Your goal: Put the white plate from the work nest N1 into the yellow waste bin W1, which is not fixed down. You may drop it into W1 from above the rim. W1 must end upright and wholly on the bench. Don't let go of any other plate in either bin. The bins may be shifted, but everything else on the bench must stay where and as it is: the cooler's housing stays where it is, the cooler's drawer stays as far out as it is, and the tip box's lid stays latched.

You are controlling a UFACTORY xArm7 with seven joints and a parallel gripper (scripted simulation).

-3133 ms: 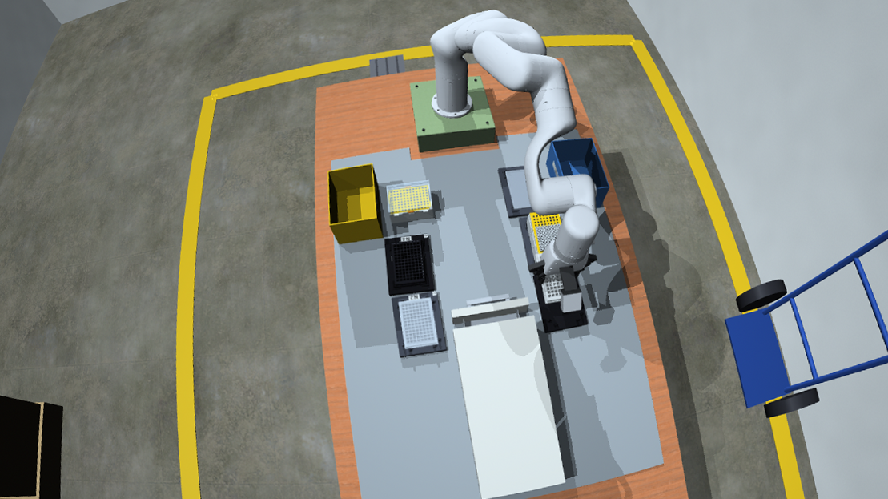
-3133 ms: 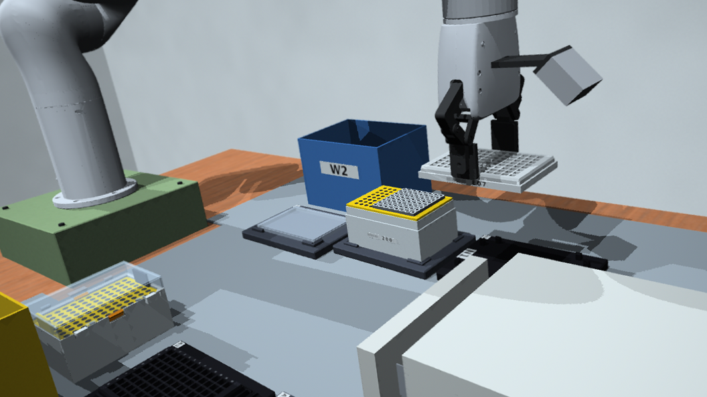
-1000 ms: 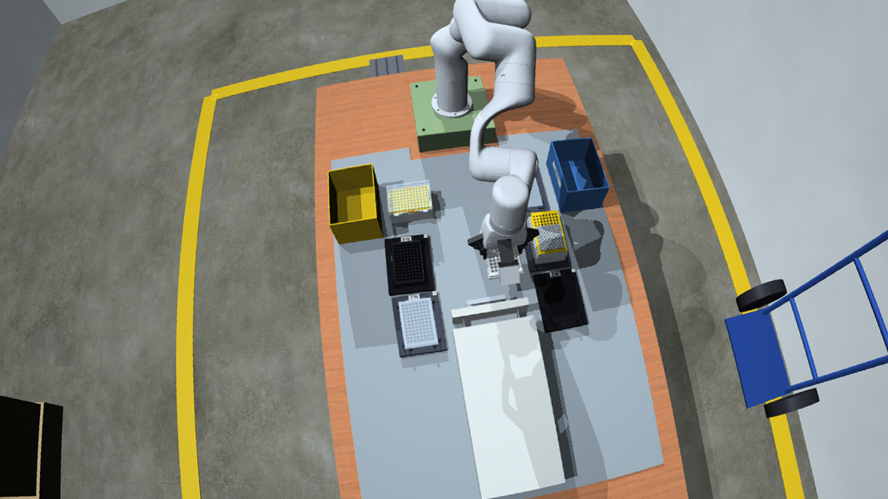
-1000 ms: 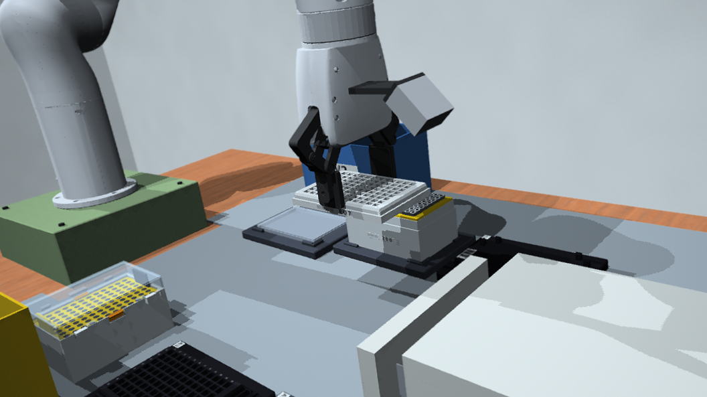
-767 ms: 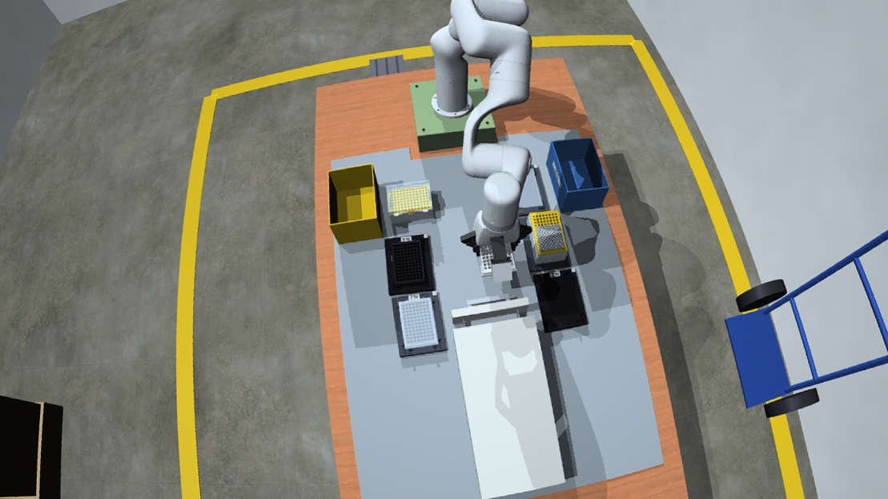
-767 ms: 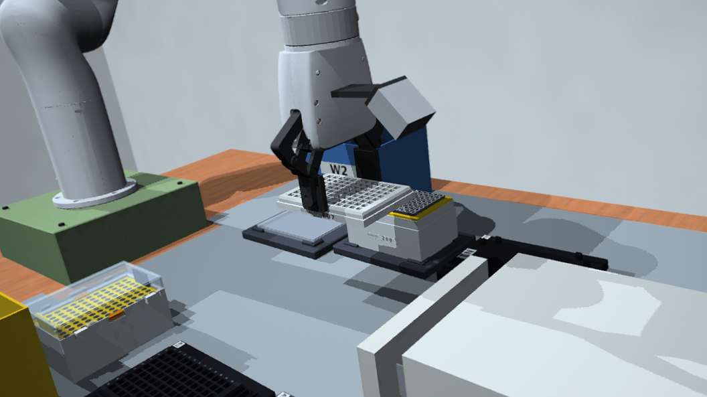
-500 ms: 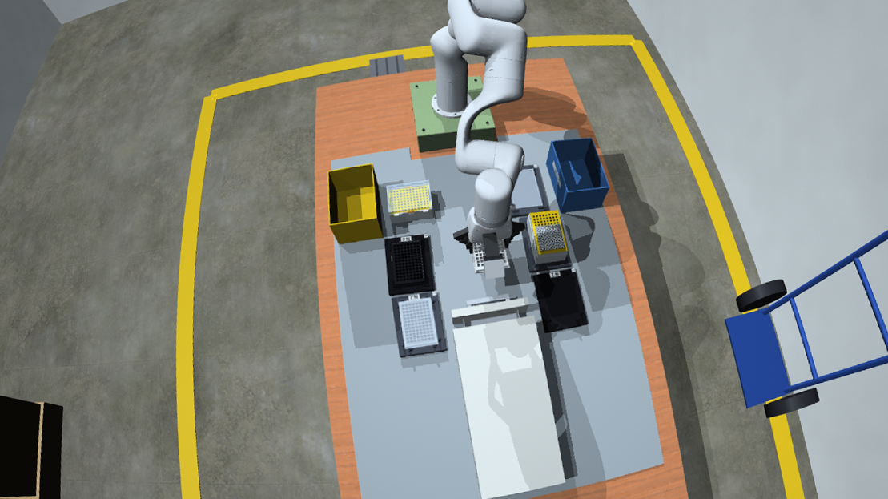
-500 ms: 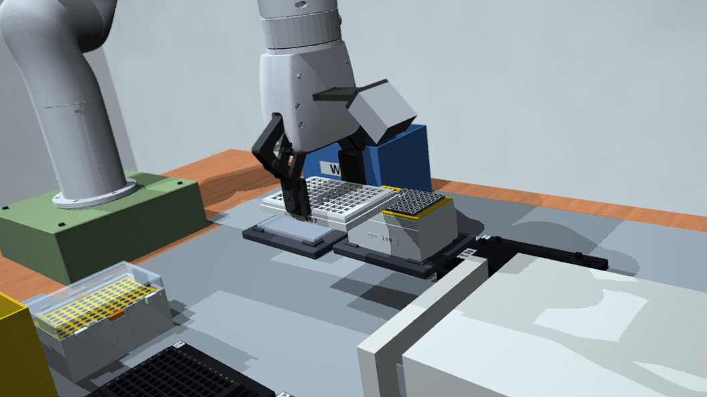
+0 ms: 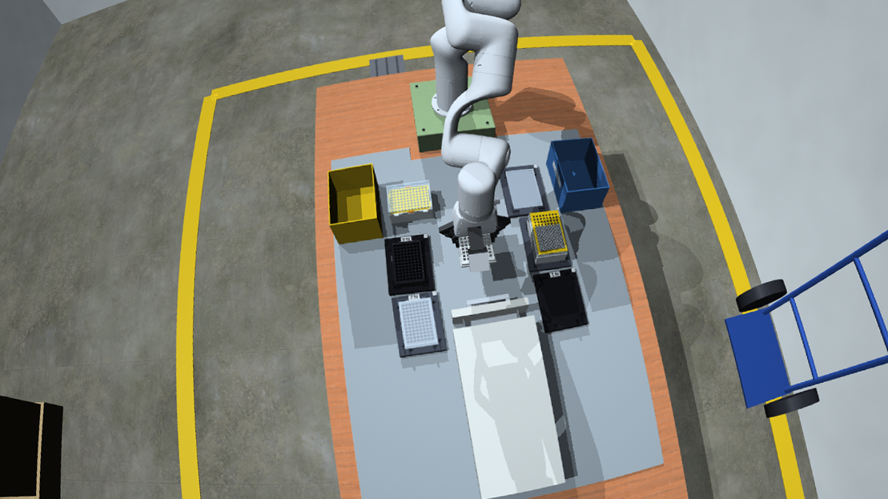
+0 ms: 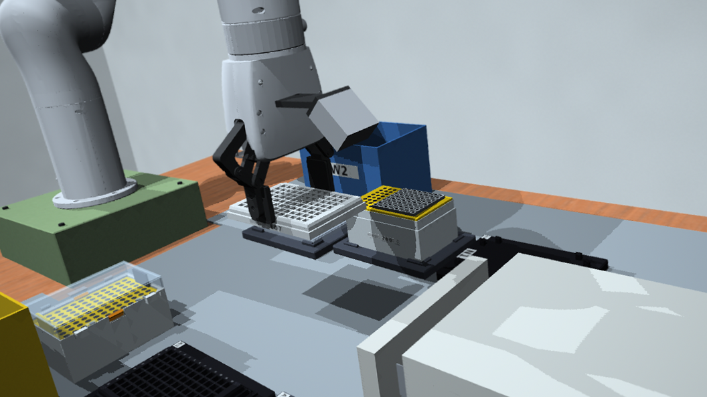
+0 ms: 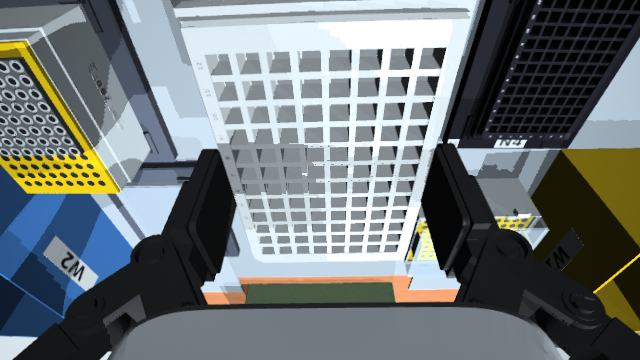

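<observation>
Right now the yellow bin W1 is 29 cm to the right of my hand, 22 cm behind it and 12 cm below it. From my hand the other things lie so: tip box 21 cm to the left, 10 cm below, 3 cm behind; then white plate 1 cm below; then black plate 17 cm to the right, 14 cm below, 3 cm behind.
</observation>
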